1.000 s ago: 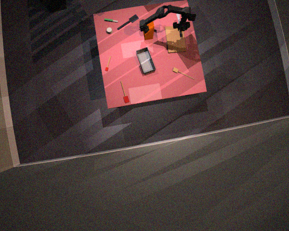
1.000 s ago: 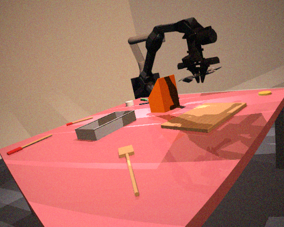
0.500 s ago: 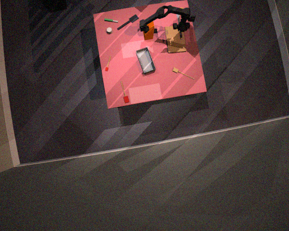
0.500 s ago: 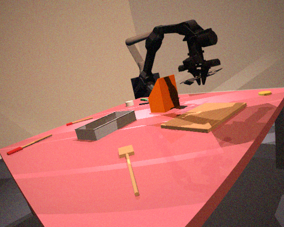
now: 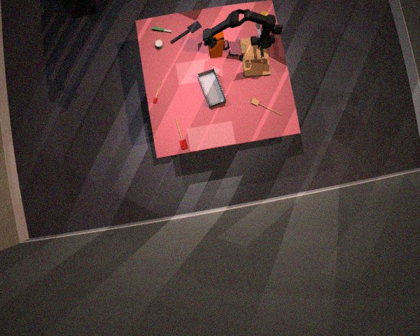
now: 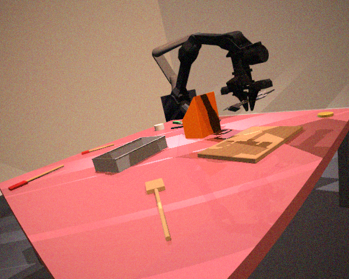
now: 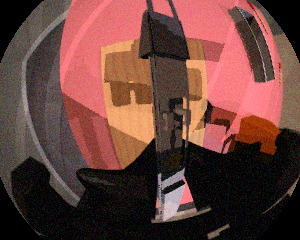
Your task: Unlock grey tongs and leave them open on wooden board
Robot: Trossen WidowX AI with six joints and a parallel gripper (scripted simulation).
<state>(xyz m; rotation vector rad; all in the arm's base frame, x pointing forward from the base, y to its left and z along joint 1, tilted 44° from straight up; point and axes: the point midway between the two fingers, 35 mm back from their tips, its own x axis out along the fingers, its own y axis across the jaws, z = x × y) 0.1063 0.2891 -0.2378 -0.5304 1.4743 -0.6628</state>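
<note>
Now: gripper tip 11 cm above the wooden board. The rest, counted from my gripper tip: black spatula: 56 cm to the right, 35 cm behind, 12 cm below; grey roasting tin: 45 cm to the right, 23 cm ahead, 9 cm below; white cylinder: 83 cm to the right, 27 cm behind, 10 cm below.
</note>
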